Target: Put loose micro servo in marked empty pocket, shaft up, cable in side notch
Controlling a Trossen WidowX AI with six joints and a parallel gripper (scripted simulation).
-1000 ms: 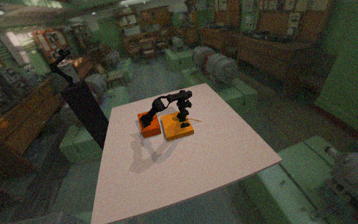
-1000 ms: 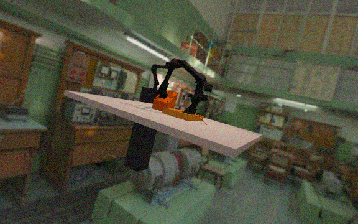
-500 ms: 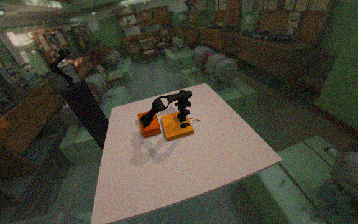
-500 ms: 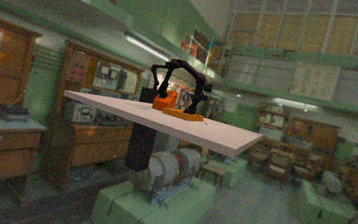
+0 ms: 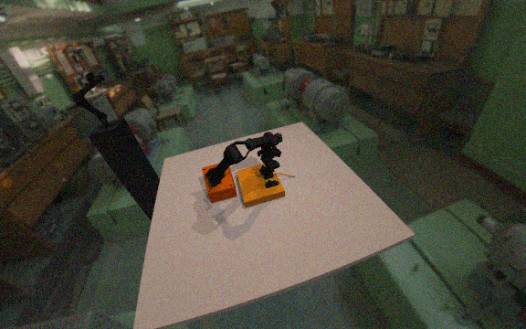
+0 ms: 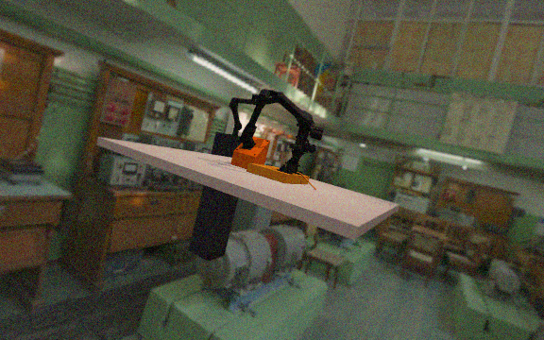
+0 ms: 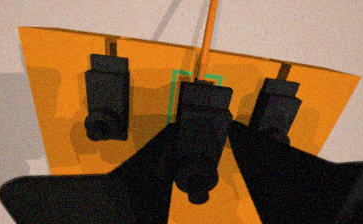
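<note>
Now: gripper tip 12 cm past the orange deck and 8 cm above it.
</note>
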